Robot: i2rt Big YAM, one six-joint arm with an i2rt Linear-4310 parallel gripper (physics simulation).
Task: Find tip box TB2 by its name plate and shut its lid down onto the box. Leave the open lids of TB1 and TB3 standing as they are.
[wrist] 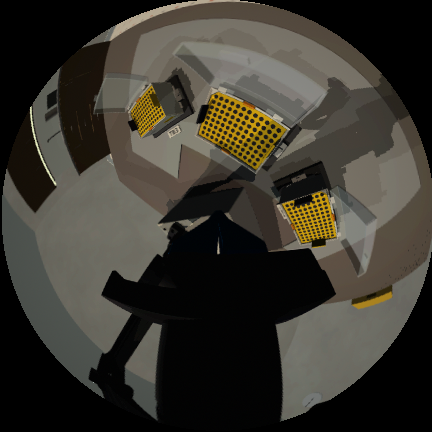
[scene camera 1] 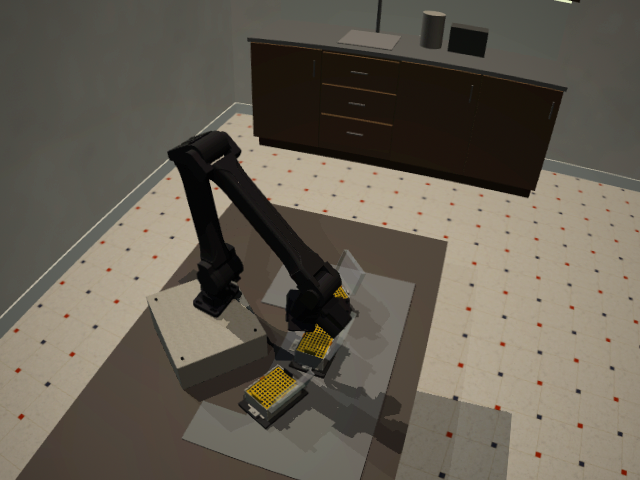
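Seen in the pictures: gripper, fingertip midpoint: (wrist: 217, 215) (scene camera 1: 293, 320); arm's base at its link origin: (scene camera 1: 216, 297).
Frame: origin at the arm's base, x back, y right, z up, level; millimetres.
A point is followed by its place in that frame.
Note:
Three tip boxes with yellow tip racks and clear lids stand in a row. The plate beside the left box in the wrist view (wrist: 147, 111) {z -59, x -250, y -232 mm} reads TB3; its lid (wrist: 120, 93) {z -25, x -287, y -299 mm} (scene camera 1: 353, 272) {z -8, x -301, y -294 mm} stands open. The middle box (wrist: 242, 131) {z -60, x -304, y -32 mm} (scene camera 1: 315, 343) {z -60, x -304, y -27 mm} has its lid (wrist: 265, 75) {z -3, x -381, y -32 mm} standing open on the far side; its name plate is not readable. The third box (wrist: 311, 218) {z -60, x -275, y 151 mm} (scene camera 1: 271, 387) {z -60, x -269, y 159 mm} also has an open lid (wrist: 356, 225) {z -14, x -346, y 166 mm} (scene camera 1: 306, 380) {z 24, x -365, y 153 mm}, its plate not readable. My gripper (wrist: 217, 215) {z 47, x -256, y 12 mm} is shut and empty, on the near side of the middle box in the wrist view. The arm partly hides the middle and back boxes in the scene view.
The boxes stand on a grey mat (scene camera 1: 330, 449) {z -117, x -469, y 224 mm} over a brown area (scene camera 1: 129, 413) {z -120, x 40, y 384 mm}. The arm's pale base block (scene camera 1: 206, 335) {z -16, x -47, y 121 mm} stands left of the boxes. A brown cabinet (scene camera 1: 434, 118) with a cylinder (scene camera 1: 432, 29) and a dark box (scene camera 1: 467, 40) on top stands at the back.

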